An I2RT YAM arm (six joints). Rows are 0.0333 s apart.
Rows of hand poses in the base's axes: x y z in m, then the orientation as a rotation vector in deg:
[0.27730 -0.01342 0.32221 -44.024 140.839 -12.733]
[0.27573 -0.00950 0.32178 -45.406 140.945 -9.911]
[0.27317 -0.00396 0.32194 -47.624 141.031 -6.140]
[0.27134 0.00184 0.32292 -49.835 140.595 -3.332]
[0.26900 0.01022 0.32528 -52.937 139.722 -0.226]
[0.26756 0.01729 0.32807 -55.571 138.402 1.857]
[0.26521 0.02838 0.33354 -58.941 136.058 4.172]
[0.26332 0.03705 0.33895 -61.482 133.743 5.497]
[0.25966 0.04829 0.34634 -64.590 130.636 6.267]
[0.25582 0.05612 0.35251 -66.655 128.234 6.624]
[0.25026 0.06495 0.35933 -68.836 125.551 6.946]
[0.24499 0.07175 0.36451 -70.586 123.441 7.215]
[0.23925 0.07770 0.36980 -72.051 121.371 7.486]
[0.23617 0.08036 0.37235 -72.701 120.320 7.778]
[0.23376 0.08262 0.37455 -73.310 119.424 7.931]
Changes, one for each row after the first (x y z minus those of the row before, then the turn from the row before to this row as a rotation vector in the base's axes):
[-0.00157 0.00392 -0.00043 1.570 0.934 1.472]
[-0.00256 0.00554 0.00016 1.971 1.380 2.214]
[-0.00183 0.00580 0.00098 1.389 0.787 2.142]
[-0.00234 0.00838 0.00236 1.408 0.778 2.899]
[-0.00144 0.00707 0.00279 0.950 0.076 2.501]
[-0.00235 0.01109 0.00547 1.139 -0.485 3.316]
[-0.00189 0.00867 0.00541 0.729 -0.900 2.581]
[-0.00366 0.01124 0.00739 0.403 -1.536 3.089]
[-0.00384 0.00783 0.00617 0.258 -1.313 2.141]
[-0.00556 0.00883 0.00682 0.262 -1.485 2.319]
[-0.00527 0.00680 0.00518 0.180 -1.120 1.870]
[-0.00574 0.00595 0.00529 0.271 -1.143 1.690]
[-0.00308 0.00266 0.00255 0.266 -0.537 0.844]
[-0.00241 0.00226 0.00220 0.142 -0.477 0.733]

